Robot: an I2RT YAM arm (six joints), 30 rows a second.
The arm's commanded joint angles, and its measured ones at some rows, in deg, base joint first. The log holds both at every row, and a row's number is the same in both.
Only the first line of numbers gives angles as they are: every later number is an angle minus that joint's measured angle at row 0.
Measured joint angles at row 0:
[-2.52, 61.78, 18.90, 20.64, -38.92, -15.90]
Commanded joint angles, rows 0 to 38:
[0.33, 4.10, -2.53, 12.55, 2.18, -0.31]
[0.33, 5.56, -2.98, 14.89, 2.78, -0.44]
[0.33, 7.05, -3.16, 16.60, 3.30, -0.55]
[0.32, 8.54, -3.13, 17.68, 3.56, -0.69]
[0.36, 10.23, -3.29, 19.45, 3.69, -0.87]
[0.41, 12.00, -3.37, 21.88, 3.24, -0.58]
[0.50, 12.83, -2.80, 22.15, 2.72, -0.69]
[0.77, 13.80, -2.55, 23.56, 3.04, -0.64]
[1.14, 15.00, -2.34, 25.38, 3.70, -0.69]
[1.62, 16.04, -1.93, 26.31, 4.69, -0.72]
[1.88, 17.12, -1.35, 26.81, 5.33, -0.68]
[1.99, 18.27, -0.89, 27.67, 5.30, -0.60]
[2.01, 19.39, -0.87, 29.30, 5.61, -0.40]
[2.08, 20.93, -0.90, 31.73, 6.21, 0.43]
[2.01, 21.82, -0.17, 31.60, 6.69, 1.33]
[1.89, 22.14, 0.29, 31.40, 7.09, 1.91]
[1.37, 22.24, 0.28, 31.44, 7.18, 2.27]
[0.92, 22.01, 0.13, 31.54, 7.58, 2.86]
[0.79, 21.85, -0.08, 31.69, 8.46, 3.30]
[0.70, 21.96, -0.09, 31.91, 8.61, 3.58]
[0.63, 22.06, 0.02, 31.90, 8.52, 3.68]
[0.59, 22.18, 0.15, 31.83, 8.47, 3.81]
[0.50, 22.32, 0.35, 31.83, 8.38, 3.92]
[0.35, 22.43, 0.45, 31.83, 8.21, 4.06]
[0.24, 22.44, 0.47, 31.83, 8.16, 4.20]
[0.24, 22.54, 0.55, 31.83, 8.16, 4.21]
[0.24, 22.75, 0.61, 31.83, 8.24, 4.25]
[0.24, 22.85, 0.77, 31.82, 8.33, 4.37]
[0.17, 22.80, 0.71, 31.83, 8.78, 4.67]
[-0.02, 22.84, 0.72, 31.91, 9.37, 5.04]
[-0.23, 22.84, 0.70, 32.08, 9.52, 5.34]
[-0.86, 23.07, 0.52, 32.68, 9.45, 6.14]
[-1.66, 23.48, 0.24, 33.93, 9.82, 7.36]
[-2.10, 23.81, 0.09, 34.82, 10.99, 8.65]
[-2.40, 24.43, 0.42, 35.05, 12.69, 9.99]
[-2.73, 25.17, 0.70, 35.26, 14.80, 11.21]
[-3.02, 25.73, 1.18, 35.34, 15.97, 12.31]
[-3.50, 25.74, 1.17, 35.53, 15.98, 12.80]
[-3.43, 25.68, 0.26, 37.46, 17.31, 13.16]
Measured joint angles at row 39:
[-2.96, 25.05, 0.02, 33.79, 13.12, 9.20]
